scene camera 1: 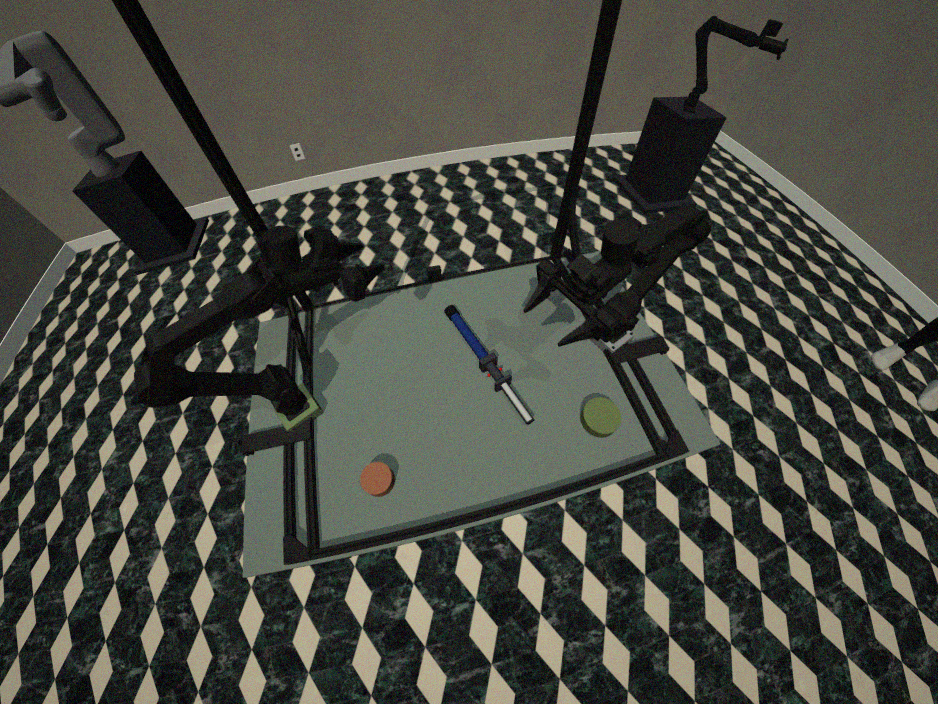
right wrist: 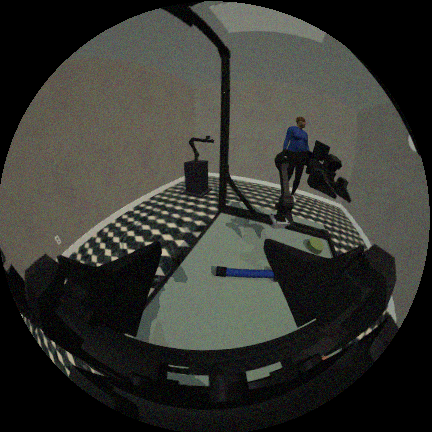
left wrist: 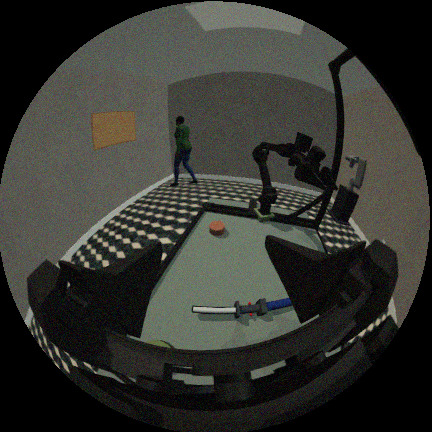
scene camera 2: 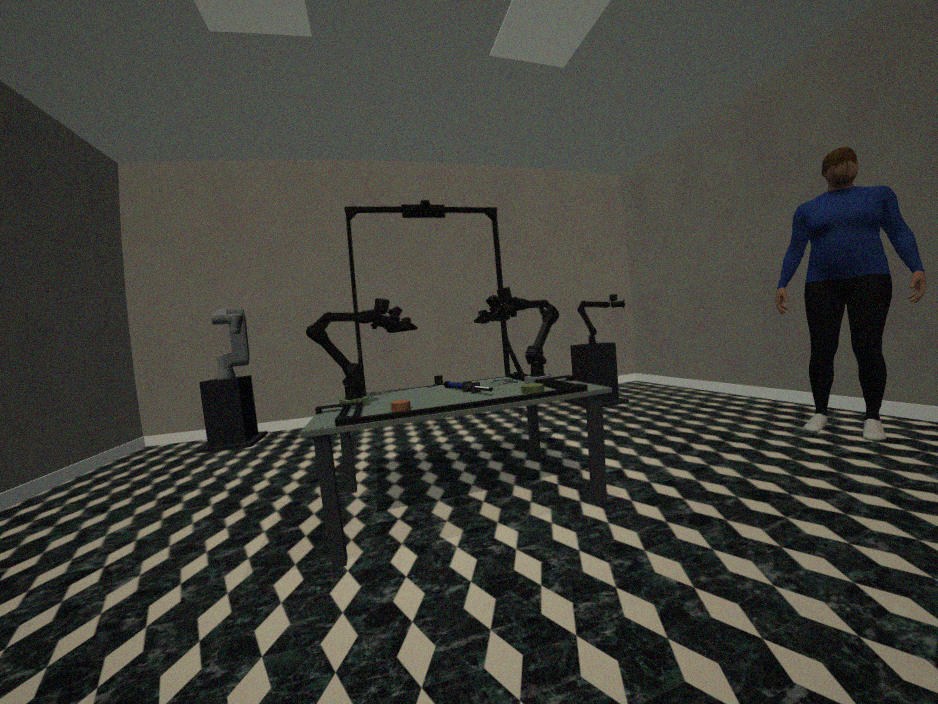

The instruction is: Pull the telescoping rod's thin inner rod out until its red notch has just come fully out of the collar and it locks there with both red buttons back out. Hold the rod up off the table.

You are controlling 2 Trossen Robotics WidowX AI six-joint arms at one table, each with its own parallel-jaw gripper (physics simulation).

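The telescoping rod (scene camera 1: 496, 372) (scene camera 2: 468, 386) (left wrist: 245, 309) lies on the table, slanted in scene camera 1. Its blue outer tube (scene camera 1: 467, 334) (left wrist: 278, 304) (right wrist: 250, 273) has a black end cap. Small red buttons show on both sides of the dark collar section. The white inner rod (scene camera 1: 518, 403) (left wrist: 215, 309) sticks out of the collar; no red notch can be made out on it. My left gripper (scene camera 1: 543, 327) (scene camera 2: 477, 319) (left wrist: 213, 244) is open and empty above the table, right of the rod in scene camera 1. My right gripper (scene camera 1: 372, 257) (right wrist: 212, 246) is open and empty, raised at the back left.
An orange disc (scene camera 1: 376, 478) (scene camera 2: 400, 406) (left wrist: 217, 228) lies at the front left of the table. A green disc (scene camera 1: 600, 416) (scene camera 2: 532, 387) (right wrist: 315, 244) lies at the right. Dark frame rails (scene camera 1: 492, 507) run along the table's edges, with tall posts (scene camera 1: 587, 113) (right wrist: 225, 125) at the back.
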